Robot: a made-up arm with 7 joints.
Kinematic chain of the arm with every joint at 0, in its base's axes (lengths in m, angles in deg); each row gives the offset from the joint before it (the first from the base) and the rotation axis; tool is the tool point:
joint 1: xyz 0 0 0.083 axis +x
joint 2: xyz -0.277 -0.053 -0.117 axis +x
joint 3: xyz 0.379 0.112 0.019 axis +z
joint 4: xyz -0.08 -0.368 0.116 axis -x
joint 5: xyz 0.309 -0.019 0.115 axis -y
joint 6: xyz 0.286 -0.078 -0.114 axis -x
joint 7: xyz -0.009 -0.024 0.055 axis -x
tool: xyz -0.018 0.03 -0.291
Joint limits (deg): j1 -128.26..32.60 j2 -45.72..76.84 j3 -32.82..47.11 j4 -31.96..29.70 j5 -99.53..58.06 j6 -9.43..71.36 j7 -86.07..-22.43
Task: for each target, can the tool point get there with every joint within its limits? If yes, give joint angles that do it. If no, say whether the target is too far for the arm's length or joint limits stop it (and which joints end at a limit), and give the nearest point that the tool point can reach.
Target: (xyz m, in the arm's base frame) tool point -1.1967 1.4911 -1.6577
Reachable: no: too far | nearest point -0.1167 0.2324 -0.5876 | short by 1.974 m
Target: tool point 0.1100 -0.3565 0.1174
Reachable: yes | joints -89.29 64.04 -14.69 3.82 -62.85 24.31 -54.61
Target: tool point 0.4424 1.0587 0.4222
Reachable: no: joint limits stop it (at a limit: joint 1, joint 5, joint 6, joint 7) | nearest point 0.3481 0.7166 0.3533 | short by 0.361 m
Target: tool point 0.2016 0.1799 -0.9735
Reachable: no: joint limits stop it (at a limit: joint 1, joint 2, joint 3, joint 4, joint 5, joint 6, joint 7) | nearest point 0.2467 0.1334 -0.8402 | short by 0.148 m
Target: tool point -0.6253 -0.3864 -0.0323
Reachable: no: joint limits stop it (at a limit: joint 3, joint 5, joint 6) | nearest point -0.3297 -0.3864 -0.0323 | short by 0.296 m
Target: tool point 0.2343 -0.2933 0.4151
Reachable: yes | joints -55.96 -35.55 6.26 -11.08 -57.68 54.58 -29.43
